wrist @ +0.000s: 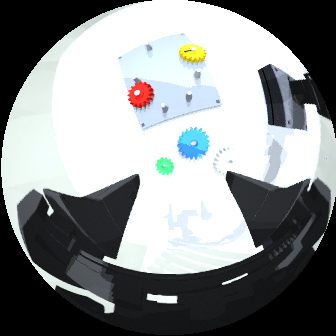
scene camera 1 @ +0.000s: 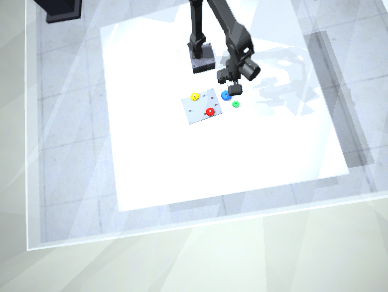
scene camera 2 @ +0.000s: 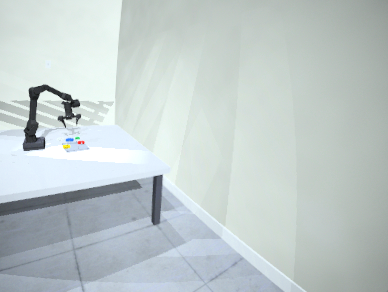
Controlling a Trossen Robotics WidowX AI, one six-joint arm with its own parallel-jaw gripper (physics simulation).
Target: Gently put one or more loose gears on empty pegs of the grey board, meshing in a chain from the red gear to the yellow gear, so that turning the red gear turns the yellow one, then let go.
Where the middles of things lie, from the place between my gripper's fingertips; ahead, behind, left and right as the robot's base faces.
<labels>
Now: the blue gear (wrist: 190,150) 11 cm below my hand, 2 cm behind it and 1 cm to the right of it. Round my hand: grey board (scene camera 1: 198,107) 17 cm to the right, 12 cm below, 4 cm ahead.
</labels>
